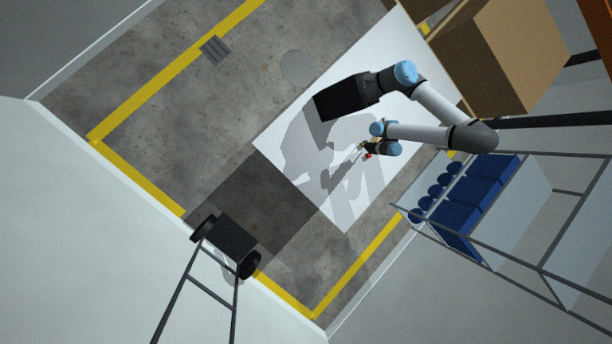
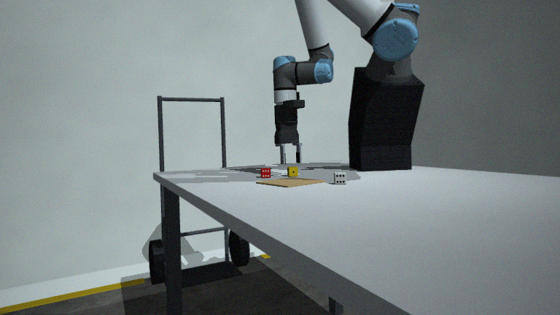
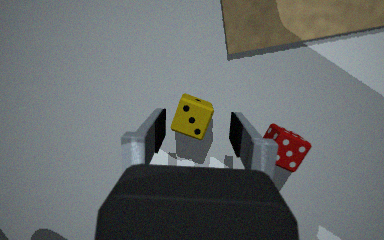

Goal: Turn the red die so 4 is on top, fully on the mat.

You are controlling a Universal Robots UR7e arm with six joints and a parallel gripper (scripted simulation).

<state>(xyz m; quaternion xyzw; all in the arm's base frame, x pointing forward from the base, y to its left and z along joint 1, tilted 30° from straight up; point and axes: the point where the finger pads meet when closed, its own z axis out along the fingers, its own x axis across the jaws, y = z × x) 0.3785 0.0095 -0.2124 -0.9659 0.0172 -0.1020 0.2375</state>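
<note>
Right now the yellow die is 40 mm below my hand. Also, from my hand: white die: 240 mm to the left, 40 mm below, 20 mm behind; then red die: 80 mm ahead, 40 mm below, 20 mm to the right; then tan mat: 140 mm to the left, 80 mm ahead, 60 mm below.
</note>
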